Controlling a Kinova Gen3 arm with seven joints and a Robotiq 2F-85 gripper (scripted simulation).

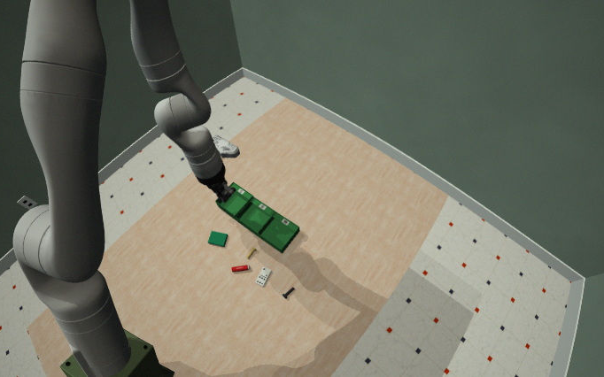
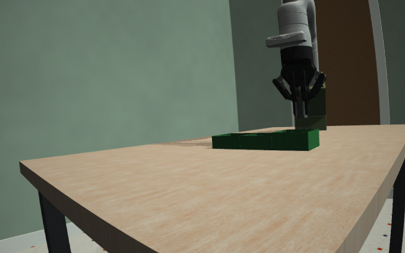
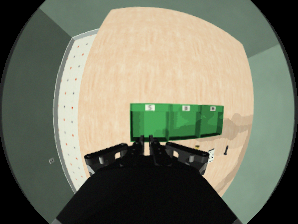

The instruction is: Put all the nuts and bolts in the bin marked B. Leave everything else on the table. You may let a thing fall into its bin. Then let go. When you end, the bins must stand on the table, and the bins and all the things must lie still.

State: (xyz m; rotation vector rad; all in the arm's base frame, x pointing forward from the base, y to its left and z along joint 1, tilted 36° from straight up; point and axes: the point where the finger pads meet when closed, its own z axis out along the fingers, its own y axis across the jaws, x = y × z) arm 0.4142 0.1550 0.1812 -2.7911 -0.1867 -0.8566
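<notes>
The black bolt lies 4 cm behind my hand, 31 cm to the right of it and 8 cm below it. Round my hand: brass bolt 3 cm behind, 15 cm to the right, 8 cm below; then flat green block 9 cm behind, 6 cm to the right, 8 cm below; then green bin 4 cm ahead, 8 cm to the right, 7 cm below.
</notes>
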